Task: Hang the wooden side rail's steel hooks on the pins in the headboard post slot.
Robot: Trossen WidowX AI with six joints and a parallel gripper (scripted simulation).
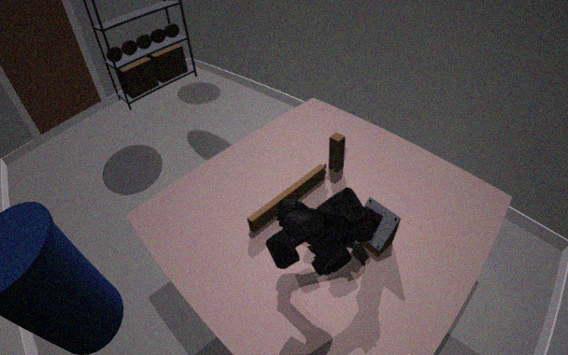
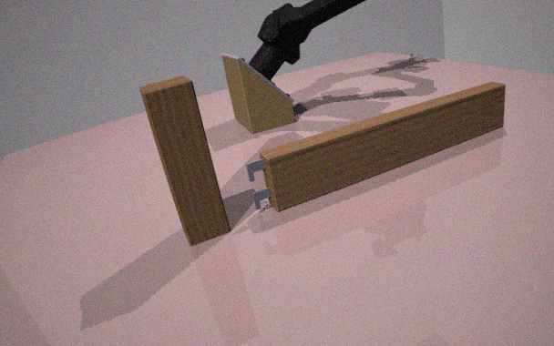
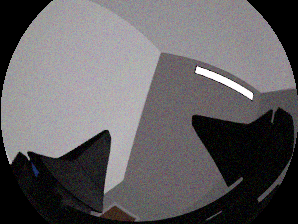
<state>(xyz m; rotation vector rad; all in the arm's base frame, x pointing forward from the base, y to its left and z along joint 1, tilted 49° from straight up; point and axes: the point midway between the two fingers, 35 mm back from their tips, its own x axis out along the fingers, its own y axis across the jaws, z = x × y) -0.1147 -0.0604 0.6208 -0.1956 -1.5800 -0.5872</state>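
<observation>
Right now my gripper tip is 420 mm short of the headboard post, 670 mm to the left of it and 510 mm above it.
</observation>
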